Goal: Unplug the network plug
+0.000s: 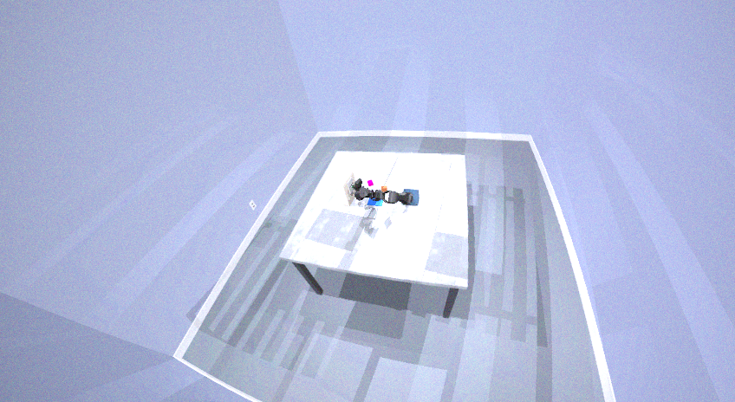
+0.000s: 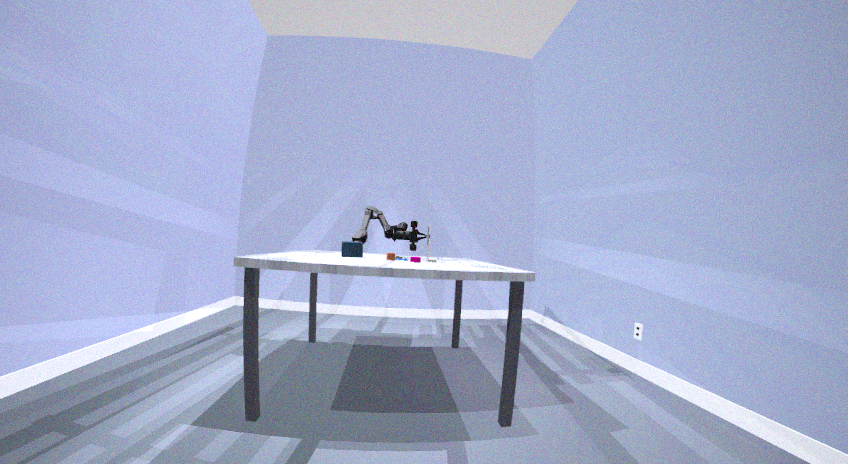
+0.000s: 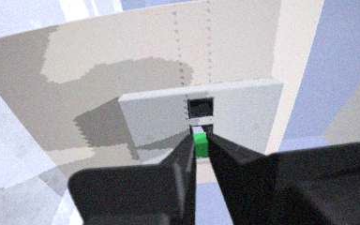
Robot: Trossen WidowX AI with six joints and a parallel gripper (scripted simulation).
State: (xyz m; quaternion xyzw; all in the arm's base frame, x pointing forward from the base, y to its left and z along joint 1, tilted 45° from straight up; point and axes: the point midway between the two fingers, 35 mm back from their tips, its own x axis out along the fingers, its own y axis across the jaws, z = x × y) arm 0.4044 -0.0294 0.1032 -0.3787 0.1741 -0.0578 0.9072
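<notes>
Right now my gripper tip is 20 mm short of the beige panel and 50 mm above it. The rest, counted from my gripper tip: blue marked square 170 mm behind, 20 mm to the right, 150 mm below; network plug right at my gripper tip.
</notes>
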